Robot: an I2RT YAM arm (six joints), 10 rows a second.
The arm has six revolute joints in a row. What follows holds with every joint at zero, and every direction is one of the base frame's. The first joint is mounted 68 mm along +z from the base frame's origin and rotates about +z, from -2.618 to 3.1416 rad. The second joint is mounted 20 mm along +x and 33.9 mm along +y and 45.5 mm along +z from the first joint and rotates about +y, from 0 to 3.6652 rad. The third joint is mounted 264 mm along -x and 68.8 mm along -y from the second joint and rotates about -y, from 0 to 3.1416 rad. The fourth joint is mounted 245 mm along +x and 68.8 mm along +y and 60 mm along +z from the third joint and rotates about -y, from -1.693 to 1.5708 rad. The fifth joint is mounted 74 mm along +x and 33.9 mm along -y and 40.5 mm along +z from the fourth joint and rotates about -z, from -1.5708 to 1.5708 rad. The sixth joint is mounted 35.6 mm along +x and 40.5 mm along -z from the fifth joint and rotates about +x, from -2.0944 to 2.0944 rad. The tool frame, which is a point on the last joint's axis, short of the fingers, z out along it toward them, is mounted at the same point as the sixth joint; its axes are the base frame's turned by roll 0, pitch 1.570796 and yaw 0 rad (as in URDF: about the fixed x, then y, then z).
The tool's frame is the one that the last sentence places.
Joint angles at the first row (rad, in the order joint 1, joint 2, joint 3, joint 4, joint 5, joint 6):
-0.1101, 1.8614, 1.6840, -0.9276, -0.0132, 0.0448
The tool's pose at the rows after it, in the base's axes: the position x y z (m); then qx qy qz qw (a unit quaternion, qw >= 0):
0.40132, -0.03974, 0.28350, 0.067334, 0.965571, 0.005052, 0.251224
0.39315, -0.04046, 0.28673, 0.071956, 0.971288, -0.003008, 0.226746
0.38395, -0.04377, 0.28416, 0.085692, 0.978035, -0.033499, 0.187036
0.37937, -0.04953, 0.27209, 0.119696, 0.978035, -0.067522, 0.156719
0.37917, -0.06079, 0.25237, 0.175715, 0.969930, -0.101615, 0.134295
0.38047, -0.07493, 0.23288, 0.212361, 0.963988, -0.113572, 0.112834
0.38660, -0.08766, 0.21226, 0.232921, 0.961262, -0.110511, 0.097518
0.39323, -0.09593, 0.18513, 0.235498, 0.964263, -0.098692, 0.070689
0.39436, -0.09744, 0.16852, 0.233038, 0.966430, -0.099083, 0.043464
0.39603, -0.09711, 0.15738, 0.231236, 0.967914, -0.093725, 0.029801
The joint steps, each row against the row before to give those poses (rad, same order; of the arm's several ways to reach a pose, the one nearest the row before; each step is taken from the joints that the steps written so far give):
0.0092, 0.0099, 0.0012, 0.0504, -0.0118, 0.0000
-0.0023, -0.0114, 0.0080, -0.0694, 0.0179, 0.0016
-0.0050, -0.0031, -0.0004, -0.0821, 0.0653, 0.0091
-0.0091, 0.0081, -0.0293, -0.0244, 0.0766, 0.0492
-0.0221, 0.0266, -0.0386, 0.0145, 0.0775, 0.0858
-0.0336, 0.0378, -0.0225, 0.0153, 0.0236, 0.0439
-0.0297, 0.0549, -0.0027, 0.0282, -0.0087, 0.0164
-0.0191, 0.0718, 0.0001, 0.0206, -0.0275, -0.0076
-0.0031, 0.0427, -0.0001, -0.0114, -0.0004, -0.0034
0.0008, 0.0286, 0.0000, 0.0011, -0.0110, -0.0004

